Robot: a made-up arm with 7 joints. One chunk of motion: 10 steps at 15 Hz.
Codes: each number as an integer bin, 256 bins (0 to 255) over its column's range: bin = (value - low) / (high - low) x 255, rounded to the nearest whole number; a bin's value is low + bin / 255 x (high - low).
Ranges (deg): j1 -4.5..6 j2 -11.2..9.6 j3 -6..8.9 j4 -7.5..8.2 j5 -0.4..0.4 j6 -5.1..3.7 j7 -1.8..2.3
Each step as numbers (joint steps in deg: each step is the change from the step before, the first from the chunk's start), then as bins.
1 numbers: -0.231 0.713 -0.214 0.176 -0.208 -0.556 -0.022
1 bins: 104 146 99 125 61 132 111
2 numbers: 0.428 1.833 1.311 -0.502 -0.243 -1.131 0.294
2 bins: 120 160 125 114 50 115 130
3 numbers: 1.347 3.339 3.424 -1.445 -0.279 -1.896 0.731
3 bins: 142 178 161 98 39 93 157
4 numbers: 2.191 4.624 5.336 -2.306 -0.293 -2.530 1.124
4 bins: 162 194 194 84 34 74 182
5 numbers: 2.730 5.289 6.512 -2.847 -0.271 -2.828 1.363
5 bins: 176 202 214 76 41 66 197
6 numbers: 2.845 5.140 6.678 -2.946 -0.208 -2.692 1.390
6 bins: 178 200 217 74 61 70 198
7 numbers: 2.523 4.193 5.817 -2.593 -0.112 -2.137 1.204
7 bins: 171 189 202 80 92 86 187
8 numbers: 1.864 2.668 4.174 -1.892 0.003 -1.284 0.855
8 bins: 155 170 174 91 128 111 165
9 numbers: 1.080 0.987 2.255 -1.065 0.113 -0.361 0.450
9 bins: 136 149 141 105 164 137 140
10 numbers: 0.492 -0.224 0.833 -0.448 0.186 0.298 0.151
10 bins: 121 135 117 115 187 156 121
